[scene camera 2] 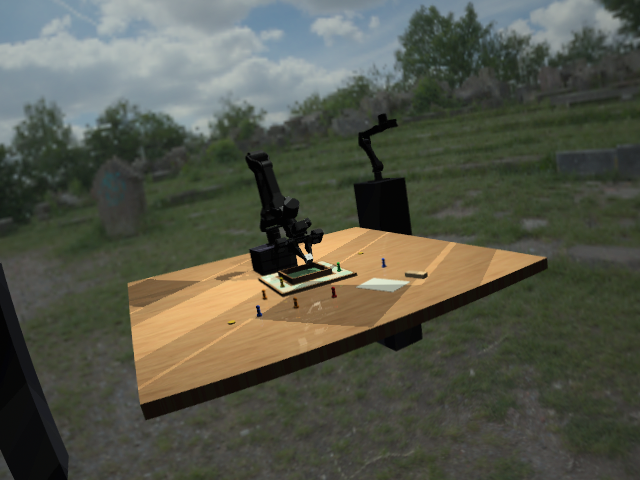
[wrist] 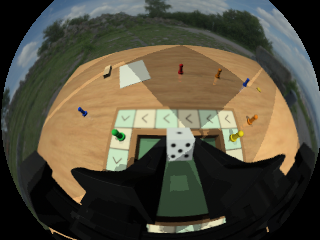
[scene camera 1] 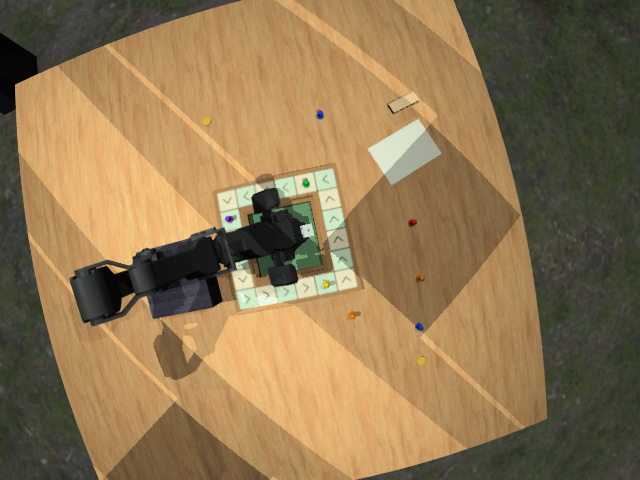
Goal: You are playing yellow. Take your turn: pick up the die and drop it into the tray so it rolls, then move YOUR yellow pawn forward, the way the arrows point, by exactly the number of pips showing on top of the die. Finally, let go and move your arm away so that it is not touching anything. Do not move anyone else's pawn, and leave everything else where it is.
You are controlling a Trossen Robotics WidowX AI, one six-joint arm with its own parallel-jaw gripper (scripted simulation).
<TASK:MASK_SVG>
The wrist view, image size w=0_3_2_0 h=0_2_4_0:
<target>my gripper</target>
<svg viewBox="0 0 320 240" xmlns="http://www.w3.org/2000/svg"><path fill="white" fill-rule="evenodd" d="M20 177L25 196L37 219L47 227L63 233L59 235L53 232L52 237L56 240L268 240L284 224L303 197L315 169L315 152L303 141L303 145L297 149L295 163L284 176L280 171L285 159L283 153L272 159L269 157L267 160L245 163L193 136L196 140L192 156L195 159L196 171L199 172L197 175L203 187L205 203L208 205L209 219L224 216L227 221L195 232L147 232L147 224L156 224L157 207L167 164L167 136L161 137L139 161L135 161L123 171L101 172L84 167L71 169L73 177L85 191L80 201L83 205L69 197L56 183L47 160L43 159L36 149L20 164Z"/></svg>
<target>white die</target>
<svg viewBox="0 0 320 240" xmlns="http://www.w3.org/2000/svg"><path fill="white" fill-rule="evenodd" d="M168 127L167 160L192 160L196 139L193 137L191 129L189 127Z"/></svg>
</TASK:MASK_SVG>
